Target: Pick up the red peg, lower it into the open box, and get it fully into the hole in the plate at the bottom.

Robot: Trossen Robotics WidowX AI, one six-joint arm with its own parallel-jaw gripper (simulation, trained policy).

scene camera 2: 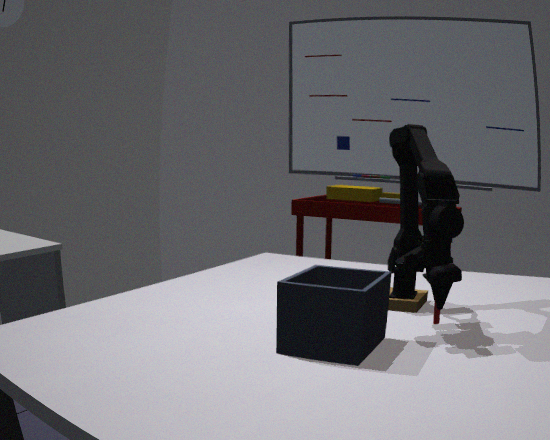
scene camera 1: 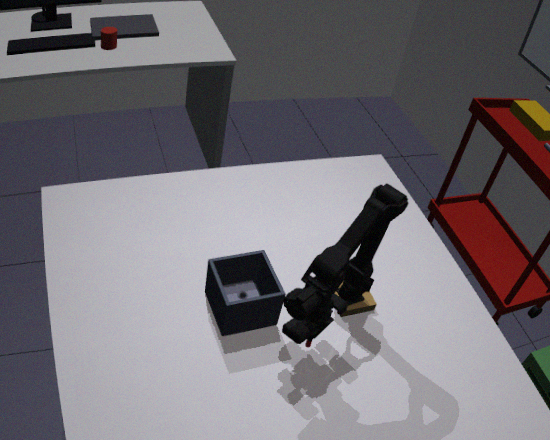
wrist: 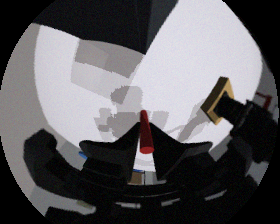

Labels:
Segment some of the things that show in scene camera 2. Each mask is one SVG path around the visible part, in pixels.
My gripper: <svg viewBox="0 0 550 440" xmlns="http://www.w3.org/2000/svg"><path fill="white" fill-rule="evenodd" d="M424 234L422 242L420 240L417 241L418 247L396 259L395 263L403 277L411 275L412 272L418 269L423 270L423 267L426 268L426 274L422 276L431 284L434 301L436 301L437 309L440 310L445 304L453 282L462 281L462 273L459 267L453 263L453 258L451 257L450 243L453 240L439 234Z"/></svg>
A dark box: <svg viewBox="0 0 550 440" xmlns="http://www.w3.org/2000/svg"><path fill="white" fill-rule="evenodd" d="M278 281L276 354L359 366L378 344L385 339L391 272L315 264Z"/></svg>

